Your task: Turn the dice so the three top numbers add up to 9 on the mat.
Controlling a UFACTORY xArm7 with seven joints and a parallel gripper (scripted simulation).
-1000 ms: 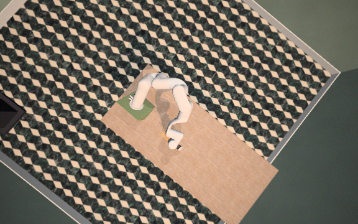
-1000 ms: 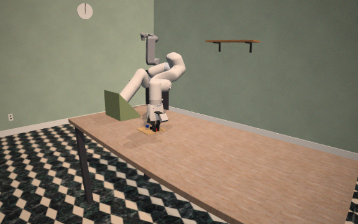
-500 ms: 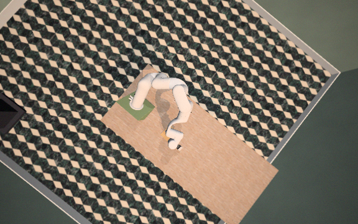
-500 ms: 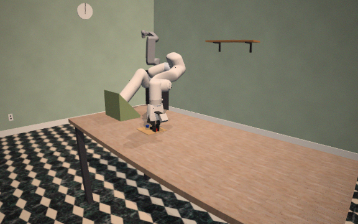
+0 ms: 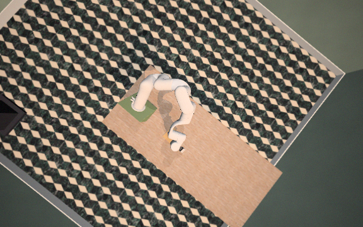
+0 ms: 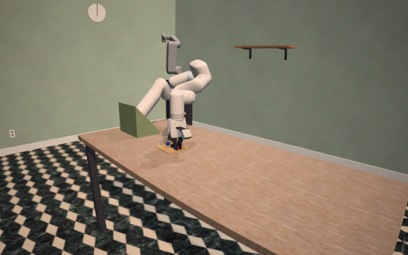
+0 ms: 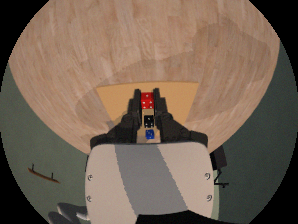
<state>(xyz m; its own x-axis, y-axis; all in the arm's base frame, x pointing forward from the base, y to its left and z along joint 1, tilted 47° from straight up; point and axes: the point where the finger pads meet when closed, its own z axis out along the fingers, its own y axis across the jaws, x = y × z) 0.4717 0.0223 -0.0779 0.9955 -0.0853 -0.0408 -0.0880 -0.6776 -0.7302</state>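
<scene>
The red die is 1 cm below my hand. Round my hand: black die 5 cm behind, 1 cm below; blue die 10 cm behind, 1 cm to the left, 1 cm below; tan mat 5 cm behind, 2 cm below.
</scene>
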